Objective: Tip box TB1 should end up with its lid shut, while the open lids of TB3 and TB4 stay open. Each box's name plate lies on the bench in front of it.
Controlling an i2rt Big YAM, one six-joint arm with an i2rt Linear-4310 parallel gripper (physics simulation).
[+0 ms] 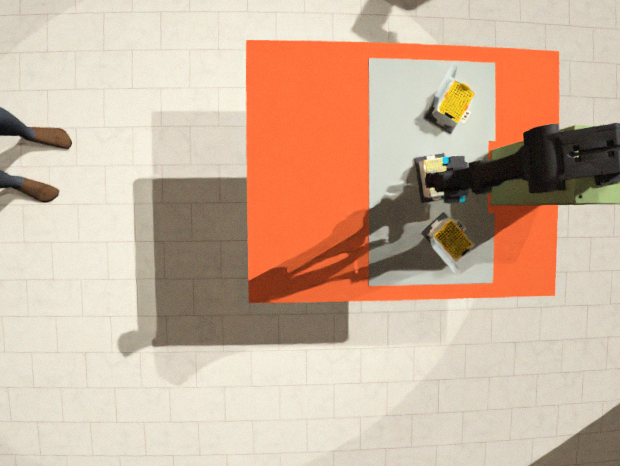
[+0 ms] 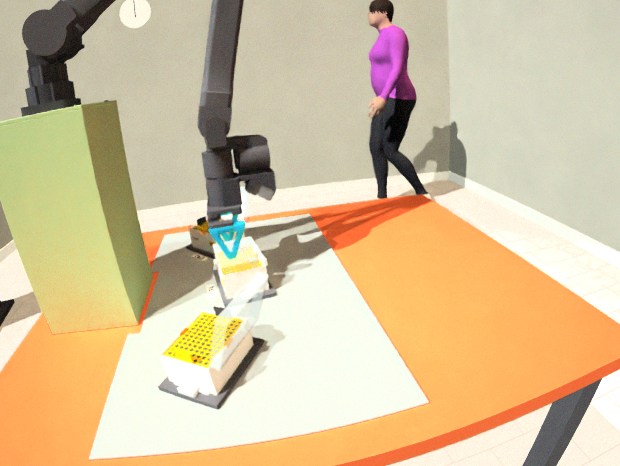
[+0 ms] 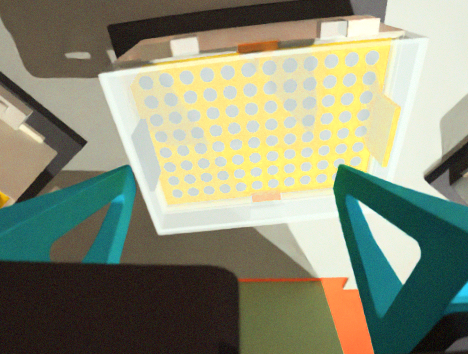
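Where they show: gripper, between the fingertips: [image 2: 230, 249] [image 3: 234, 176]; arm's base, origin of its link: [image 2: 54, 111].
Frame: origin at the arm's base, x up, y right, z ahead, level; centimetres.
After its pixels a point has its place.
Observation:
Box TB1 [image 1: 429, 192] {x -34.2, y -0.2, z 34.6 cm} [image 2: 238, 285] {x -37.7, y 10.2, z 28.4 cm} [image 3: 150, 50] {x -34.4, y 0.2, z 34.9 cm} is the middle box. Its clear lid [image 3: 165, 222] {x -33.3, y -1.3, z 27.0 cm} lies down over the yellow perforated rack [image 3: 260, 135] {x -33.2, y 4.0, z 31.2 cm} and looks level; whether it is fully seated I cannot tell. My gripper [image 1: 452, 179] {x -33.4, y 2.6, z 29.2 cm} [image 2: 231, 254] {x -33.4, y 2.6, z 29.2 cm} [image 3: 234, 176] {x -33.4, y 2.6, z 29.2 cm} is open and empty, its two teal fingertips above TB1's robot-side part, apart from each other. TB3 [image 1: 452, 239] [image 2: 201, 241] {x -37.8, y -16.4, z 24.7 cm} [image 3: 25, 162] {x -37.7, y -10.6, z 29.4 cm} has its lid [image 1: 445, 256] {x -26.5, y -20.4, z 36.1 cm} standing open. TB4 [image 1: 456, 101] [image 2: 190, 373] has its clear lid [image 1: 447, 80] {x -25.7, y 32.3, z 25.6 cm} [image 2: 256, 303] {x -29.8, y 30.2, z 27.4 cm} standing open too. Name plates are small or hidden.
The boxes stand on a grey mat [image 1: 395, 100] {x -41.0, y 32.5, z 37.7 cm} [image 2: 325, 370] {x -41.0, y 35.5, z 34.6 cm} on the orange table [image 1: 305, 150] {x -41.2, y 21.8, z 71.1 cm} [image 2: 451, 300] {x -41.3, y 30.6, z 63.2 cm}. The green pedestal [image 1: 521, 192] {x -22.6, y -5.5, z 10.3 cm} [image 2: 60, 220] {x -18.4, y 8.3, z -1.2 cm} rises at the robot side. TB3 and TB4 flank TB1 closely. A person [image 2: 393, 75] stands beyond the table.

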